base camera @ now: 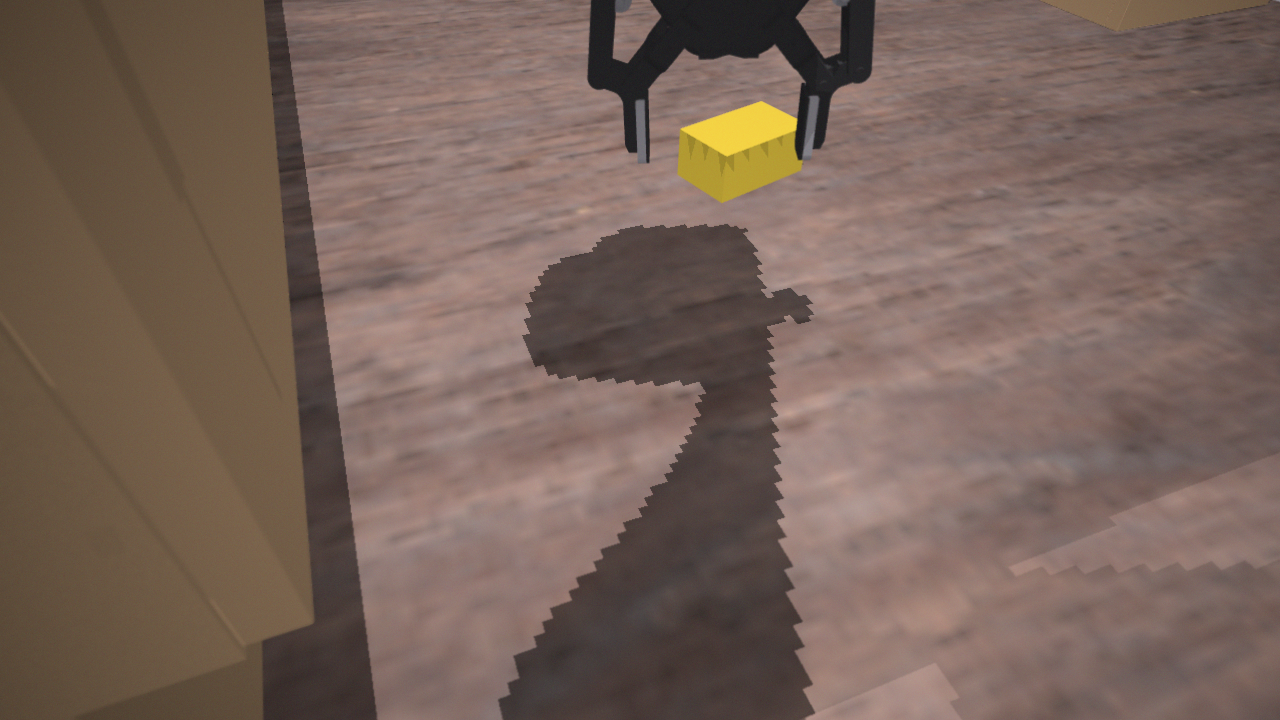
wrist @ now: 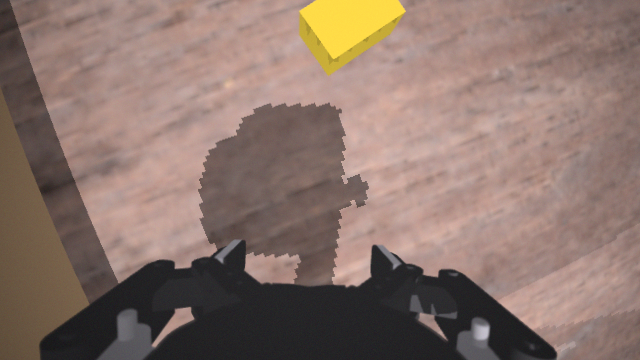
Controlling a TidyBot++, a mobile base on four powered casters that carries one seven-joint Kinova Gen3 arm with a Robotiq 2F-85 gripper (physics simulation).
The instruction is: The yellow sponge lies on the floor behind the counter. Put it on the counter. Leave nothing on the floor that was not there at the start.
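Places are measured from the arm's base along level axes (x ahead, y left, z up), in millimetres.
Pixels of known places: gripper, fingertip midpoint: (base camera: 722, 155) (wrist: 308, 256).
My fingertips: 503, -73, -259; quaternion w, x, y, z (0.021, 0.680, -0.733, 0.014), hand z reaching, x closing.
Note:
Behind a point stands the place of what it marks, as x, y, z.
The yellow sponge (base camera: 738, 147) @(694, -121, -351) (wrist: 350, 27) @(714, -128, -351) lies flat on the floor, turned at an angle to the fingers. In the wrist view it is at the top edge, partly cut off, beyond the fingertips. My gripper (base camera: 725, 159) @(503, -73, -259) (wrist: 308, 256) @(503, -73, -259) is open wide and empty, pointing down above the floor. In the base camera view its right fingertip overlaps the sponge's right end, and its left fingertip stands left of the sponge. A tan panelled body (base camera: 134, 358) @(210, 82, -144) (wrist: 25, 240) @(494, 234, -361) stands at the left; it may be the counter. No counter top shows.
A dark shadow strip (base camera: 326, 501) (wrist: 47, 150) runs along the foot of the tan body. The arm's shadow falls on the floor in front of the sponge. The lower part of another tan object (base camera: 1154, 10) @(1104, -729, -377) shows at the top right of the base camera view.

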